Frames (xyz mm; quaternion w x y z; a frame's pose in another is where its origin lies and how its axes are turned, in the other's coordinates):
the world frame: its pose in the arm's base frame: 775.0 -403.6 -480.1 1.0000 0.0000 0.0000 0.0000
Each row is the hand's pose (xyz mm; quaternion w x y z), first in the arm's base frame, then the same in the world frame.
Working: the arm's base frame: its pose in the world frame: -775.0 403.6 480.1 1.0000 0.0000 0.0000 0.0000

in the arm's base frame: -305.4 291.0 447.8 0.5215 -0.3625 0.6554 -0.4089
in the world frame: -1080.4 694.6 927.9 0.5215 -0.3625 0.6554 -0.4089
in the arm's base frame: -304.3 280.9 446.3 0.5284 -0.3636 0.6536 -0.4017
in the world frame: -1079.3 684.5 926.4 0.5284 -0.3636 0.6536 -0.4017
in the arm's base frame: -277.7 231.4 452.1 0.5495 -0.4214 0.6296 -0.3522
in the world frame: -1052.7 635.0 932.2 0.5495 -0.4214 0.6296 -0.3522
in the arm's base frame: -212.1 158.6 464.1 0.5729 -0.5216 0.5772 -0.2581
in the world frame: -987.1 562.2 944.2 0.5729 -0.5216 0.5772 -0.2581
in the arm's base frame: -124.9 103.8 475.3 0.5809 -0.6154 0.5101 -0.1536
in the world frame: -899.9 507.4 955.4 0.5809 -0.6154 0.5101 -0.1536
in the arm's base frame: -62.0 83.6 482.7 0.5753 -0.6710 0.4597 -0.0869
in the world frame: -837.0 487.2 962.8 0.5753 -0.6710 0.4597 -0.0869
